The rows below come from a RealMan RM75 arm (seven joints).
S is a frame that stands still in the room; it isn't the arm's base.
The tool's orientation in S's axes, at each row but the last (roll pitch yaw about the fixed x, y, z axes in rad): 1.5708, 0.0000, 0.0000; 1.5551, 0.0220, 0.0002; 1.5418, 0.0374, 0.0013; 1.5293, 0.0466, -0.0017; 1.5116, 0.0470, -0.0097; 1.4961, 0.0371, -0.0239; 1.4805, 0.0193, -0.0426; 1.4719, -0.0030, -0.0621; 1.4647, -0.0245, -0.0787; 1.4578, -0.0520, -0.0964; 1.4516, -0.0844, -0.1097
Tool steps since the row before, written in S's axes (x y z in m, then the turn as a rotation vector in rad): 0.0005, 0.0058, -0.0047, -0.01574, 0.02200, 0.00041; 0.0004, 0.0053, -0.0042, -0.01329, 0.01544, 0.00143; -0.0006, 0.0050, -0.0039, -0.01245, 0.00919, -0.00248; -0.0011, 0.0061, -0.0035, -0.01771, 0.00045, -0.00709; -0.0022, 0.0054, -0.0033, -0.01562, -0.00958, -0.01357; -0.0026, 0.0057, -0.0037, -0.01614, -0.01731, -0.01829; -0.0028, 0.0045, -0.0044, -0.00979, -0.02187, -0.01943; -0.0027, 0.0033, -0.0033, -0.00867, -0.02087, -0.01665; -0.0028, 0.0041, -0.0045, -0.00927, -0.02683, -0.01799; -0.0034, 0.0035, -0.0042, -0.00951, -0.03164, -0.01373; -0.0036, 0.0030, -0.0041, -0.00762, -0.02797, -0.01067
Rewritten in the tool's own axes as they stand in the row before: 0.0005, -0.0047, -0.0058, -0.01574, 0.00041, -0.02200; 0.0005, -0.0041, -0.0054, -0.01332, 0.00138, -0.01542; -0.0004, -0.0038, -0.0051, -0.01234, -0.00268, -0.00929; -0.0009, -0.0033, -0.0062, -0.01736, -0.00788, -0.00075; -0.0021, -0.0031, -0.0056, -0.01487, -0.01484, 0.00887; -0.0026, -0.0034, -0.0059, -0.01503, -0.02013, 0.01623; -0.0029, -0.0040, -0.0048, -0.00847, -0.02153, 0.02041; -0.0029, -0.0030, -0.0034, -0.00741, -0.01866, 0.01962; -0.0032, -0.0040, -0.0043, -0.00757, -0.02062, 0.02544; -0.0039, -0.0036, -0.0036, -0.00713, -0.01695, 0.03069; -0.0042, -0.0034, -0.0030, -0.00540, -0.01358, 0.02721
